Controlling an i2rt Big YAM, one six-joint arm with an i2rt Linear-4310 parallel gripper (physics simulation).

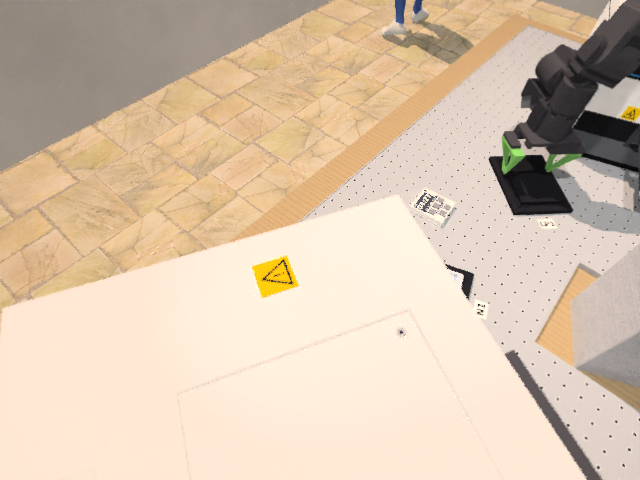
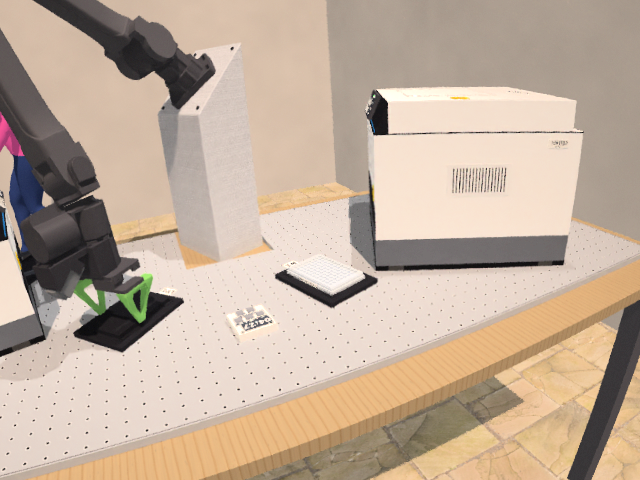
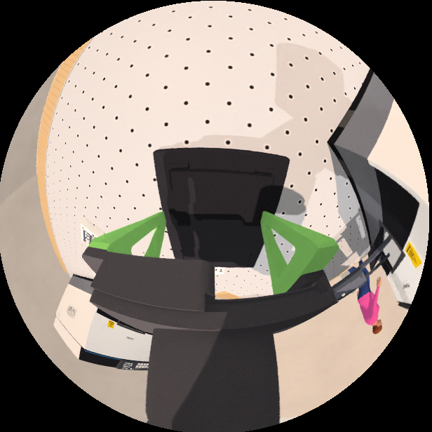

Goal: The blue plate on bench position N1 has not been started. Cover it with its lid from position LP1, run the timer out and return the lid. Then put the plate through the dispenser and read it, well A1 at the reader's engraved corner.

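My gripper is open and empty, its green fingertips over either side of the black holder at the LP1 label. A low, glossy dark rectangle shows on this holder; I cannot tell whether it is a see-through lid or part of the holder. The plate looks white with many wells and sits flat on the black holder at the N1 label. Whether a clear lid covers it is unclear. The timer lies between the holders.
A large white instrument stands beyond N1. Another white-and-black instrument stands beside LP1. The grey arm pedestal rises behind the holders. A person is beyond the bench.
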